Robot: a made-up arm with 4 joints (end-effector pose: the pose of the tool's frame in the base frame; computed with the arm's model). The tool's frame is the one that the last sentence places. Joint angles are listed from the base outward.
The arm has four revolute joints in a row. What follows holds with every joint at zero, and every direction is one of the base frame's. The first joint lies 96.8 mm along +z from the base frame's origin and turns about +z. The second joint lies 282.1 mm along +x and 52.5 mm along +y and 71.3 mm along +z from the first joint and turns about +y. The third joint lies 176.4 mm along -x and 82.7 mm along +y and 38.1 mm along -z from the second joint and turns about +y. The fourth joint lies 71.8 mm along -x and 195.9 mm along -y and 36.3 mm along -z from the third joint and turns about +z. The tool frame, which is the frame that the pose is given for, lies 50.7 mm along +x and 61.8 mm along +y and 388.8 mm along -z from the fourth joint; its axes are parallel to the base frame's.
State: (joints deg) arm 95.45 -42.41 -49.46 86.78
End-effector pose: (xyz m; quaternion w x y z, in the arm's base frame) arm -0.0510 0.6046 -0.0957 0.0135 -0.0543 0.7165 -0.6953
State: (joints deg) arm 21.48 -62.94 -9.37 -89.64
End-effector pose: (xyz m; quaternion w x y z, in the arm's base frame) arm 0.6342 0.1303 -0.1447 0.6688 0.4866 -0.3337 -0.4524
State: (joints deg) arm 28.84 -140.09 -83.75 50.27
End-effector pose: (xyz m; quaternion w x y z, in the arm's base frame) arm 0.1755 0.1169 0.4510 0.2878 0.1725 0.9115 0.2377
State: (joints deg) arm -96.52 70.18 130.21 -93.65
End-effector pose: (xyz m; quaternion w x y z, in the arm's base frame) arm -0.1539 -0.3317 0.7149 0.0157 0.0246 0.9839 0.1763
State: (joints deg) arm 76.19 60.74 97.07 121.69
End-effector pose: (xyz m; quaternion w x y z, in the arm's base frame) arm 0.0825 0.1259 0.7540 0.0299 -0.3795 -0.9050 -0.1901
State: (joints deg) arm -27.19 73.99 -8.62 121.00
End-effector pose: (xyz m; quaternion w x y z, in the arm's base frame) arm -0.2470 0.0717 0.2871 0.5750 0.5193 0.1480 0.6146
